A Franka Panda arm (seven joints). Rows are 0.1 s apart.
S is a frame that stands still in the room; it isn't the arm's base.
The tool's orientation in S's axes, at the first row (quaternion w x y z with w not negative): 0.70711, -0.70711, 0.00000, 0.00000
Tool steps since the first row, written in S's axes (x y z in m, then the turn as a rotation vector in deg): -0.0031, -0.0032, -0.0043, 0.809, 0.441, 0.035; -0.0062, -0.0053, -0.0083, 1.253, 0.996, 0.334; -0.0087, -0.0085, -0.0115, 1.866, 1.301, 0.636; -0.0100, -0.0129, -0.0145, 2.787, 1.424, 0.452; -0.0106, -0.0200, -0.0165, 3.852, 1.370, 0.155; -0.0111, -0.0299, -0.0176, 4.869, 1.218, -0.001; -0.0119, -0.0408, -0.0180, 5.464, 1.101, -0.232; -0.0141, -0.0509, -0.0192, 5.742, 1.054, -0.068
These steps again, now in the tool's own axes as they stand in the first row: -0.0031, 0.0043, -0.0032, 0.809, -0.035, 0.441; -0.0062, 0.0083, -0.0053, 1.253, -0.334, 0.996; -0.0087, 0.0115, -0.0085, 1.866, -0.636, 1.301; -0.0100, 0.0145, -0.0129, 2.787, -0.452, 1.424; -0.0106, 0.0165, -0.0200, 3.852, -0.155, 1.370; -0.0111, 0.0176, -0.0299, 4.869, 0.001, 1.218; -0.0119, 0.0180, -0.0408, 5.464, 0.232, 1.101; -0.0141, 0.0192, -0.0509, 5.742, 0.068, 1.054
